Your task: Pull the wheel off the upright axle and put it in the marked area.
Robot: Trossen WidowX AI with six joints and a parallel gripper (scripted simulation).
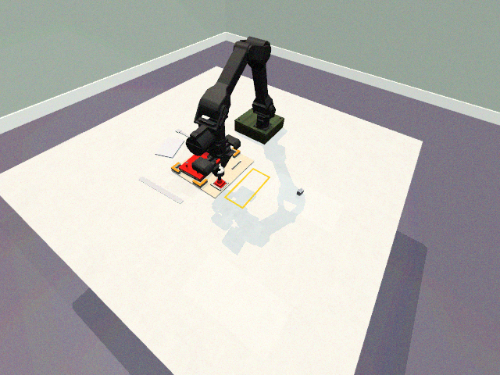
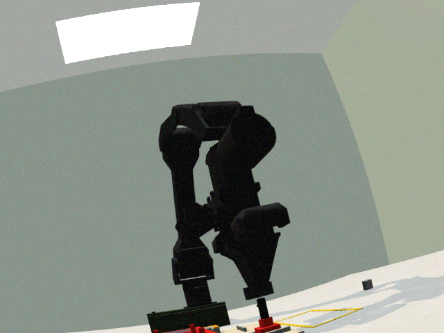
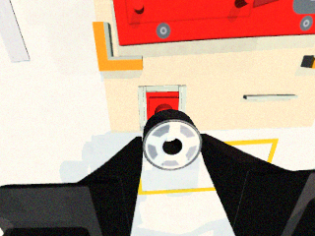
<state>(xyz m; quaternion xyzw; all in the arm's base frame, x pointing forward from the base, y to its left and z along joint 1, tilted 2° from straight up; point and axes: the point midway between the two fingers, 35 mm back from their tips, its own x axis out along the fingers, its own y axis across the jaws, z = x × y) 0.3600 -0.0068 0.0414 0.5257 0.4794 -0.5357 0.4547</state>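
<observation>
Now: the upright axle 40 mm below my gripper tip. Also, from my gripper tip: wheel: right at my gripper tip.
</observation>
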